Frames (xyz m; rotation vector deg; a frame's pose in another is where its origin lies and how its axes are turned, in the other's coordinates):
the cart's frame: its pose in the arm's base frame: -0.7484 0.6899 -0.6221 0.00 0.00 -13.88
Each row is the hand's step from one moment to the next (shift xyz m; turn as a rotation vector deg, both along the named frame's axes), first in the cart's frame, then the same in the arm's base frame.
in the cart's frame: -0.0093 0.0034 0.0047 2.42 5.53 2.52
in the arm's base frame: -0.0082 0.0055 0.0047 3.68 4.79 2.52
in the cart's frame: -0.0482 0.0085 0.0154 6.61 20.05 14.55
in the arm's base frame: -0.0448 0.0198 0.0154 11.23 17.88 14.55
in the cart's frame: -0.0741 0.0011 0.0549 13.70 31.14 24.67
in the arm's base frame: -0.0717 0.0188 0.0549 20.77 26.94 24.67
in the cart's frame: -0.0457 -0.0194 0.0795 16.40 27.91 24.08
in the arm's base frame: -0.0490 -0.0079 0.0795 22.62 23.16 24.08
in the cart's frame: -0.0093 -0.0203 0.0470 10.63 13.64 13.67
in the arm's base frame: -0.0139 -0.0175 0.0470 13.59 10.69 13.67
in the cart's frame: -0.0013 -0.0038 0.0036 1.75 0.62 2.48
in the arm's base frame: -0.0022 -0.0034 0.0036 1.85 0.18 2.48
